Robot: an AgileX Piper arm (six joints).
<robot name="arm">
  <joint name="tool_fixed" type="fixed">
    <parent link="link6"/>
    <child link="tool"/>
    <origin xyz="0 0 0" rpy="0 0 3.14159"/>
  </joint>
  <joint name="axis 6" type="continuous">
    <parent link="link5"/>
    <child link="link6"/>
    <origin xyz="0 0.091 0" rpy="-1.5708 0 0"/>
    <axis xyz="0 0 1"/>
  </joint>
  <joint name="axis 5" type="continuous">
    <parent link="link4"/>
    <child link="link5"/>
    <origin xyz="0 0 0" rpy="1.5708 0 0"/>
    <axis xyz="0 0 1"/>
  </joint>
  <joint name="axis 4" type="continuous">
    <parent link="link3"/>
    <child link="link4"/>
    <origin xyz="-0.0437 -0.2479 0" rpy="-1.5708 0 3.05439"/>
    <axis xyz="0 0 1"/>
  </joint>
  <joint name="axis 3" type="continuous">
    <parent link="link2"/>
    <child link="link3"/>
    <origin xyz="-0.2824 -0.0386 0" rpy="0 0 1.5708"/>
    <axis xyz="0 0 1"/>
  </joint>
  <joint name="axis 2" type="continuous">
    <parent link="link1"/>
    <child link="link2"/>
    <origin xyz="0 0 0" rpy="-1.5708 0 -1.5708"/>
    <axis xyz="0 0 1"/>
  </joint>
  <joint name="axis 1" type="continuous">
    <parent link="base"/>
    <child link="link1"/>
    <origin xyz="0 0 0.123" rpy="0 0 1.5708"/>
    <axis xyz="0 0 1"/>
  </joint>
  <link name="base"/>
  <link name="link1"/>
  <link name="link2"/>
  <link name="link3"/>
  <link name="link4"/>
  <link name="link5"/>
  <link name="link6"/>
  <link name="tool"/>
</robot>
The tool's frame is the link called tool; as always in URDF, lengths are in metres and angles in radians. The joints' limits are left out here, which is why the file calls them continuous.
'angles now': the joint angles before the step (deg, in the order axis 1, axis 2, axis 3, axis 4, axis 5, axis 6). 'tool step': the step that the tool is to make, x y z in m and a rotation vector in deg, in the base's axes. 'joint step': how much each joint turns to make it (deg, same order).
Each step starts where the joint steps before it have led.
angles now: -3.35, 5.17, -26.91, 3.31, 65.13, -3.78
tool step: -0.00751, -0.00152, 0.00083, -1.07, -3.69, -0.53
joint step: 0.37, -3.23, 0.00, -1.35, -0.52, 0.39
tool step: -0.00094, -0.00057, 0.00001, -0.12, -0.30, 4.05
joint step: 4.41, -0.30, 0.00, -0.40, 0.00, 0.28
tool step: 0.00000, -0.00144, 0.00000, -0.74, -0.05, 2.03
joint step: 2.60, -0.01, 0.00, -0.99, -0.01, 0.13
